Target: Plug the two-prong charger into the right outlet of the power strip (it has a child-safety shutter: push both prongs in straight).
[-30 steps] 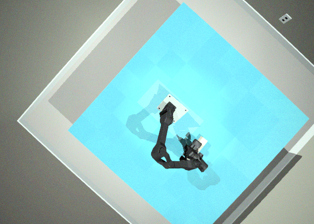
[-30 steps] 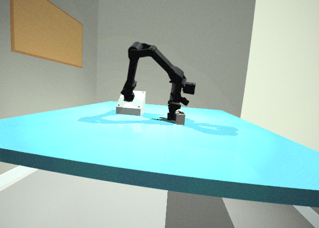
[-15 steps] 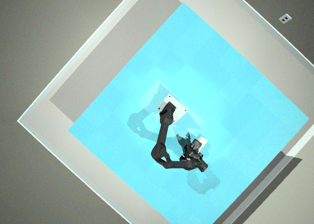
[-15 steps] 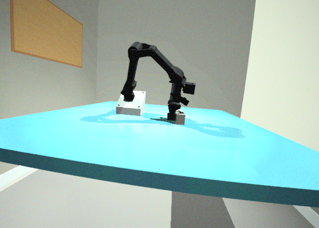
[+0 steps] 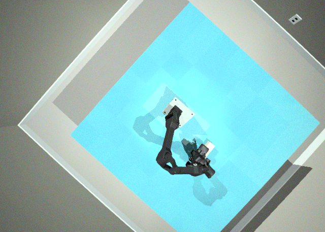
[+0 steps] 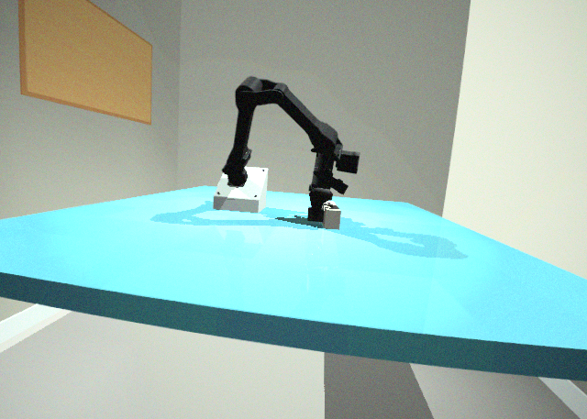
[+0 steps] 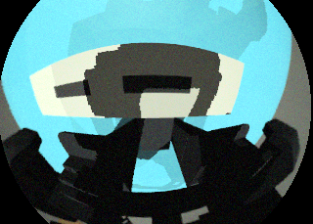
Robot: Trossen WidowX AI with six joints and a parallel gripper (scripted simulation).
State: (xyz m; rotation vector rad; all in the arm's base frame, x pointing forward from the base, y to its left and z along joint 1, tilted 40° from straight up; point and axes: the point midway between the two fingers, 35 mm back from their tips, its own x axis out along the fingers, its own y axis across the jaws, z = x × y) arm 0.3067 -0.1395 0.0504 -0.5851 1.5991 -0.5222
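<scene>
Now: the dark charger 2 cm ahead of my gripper tip and 1 cm above it.
</scene>
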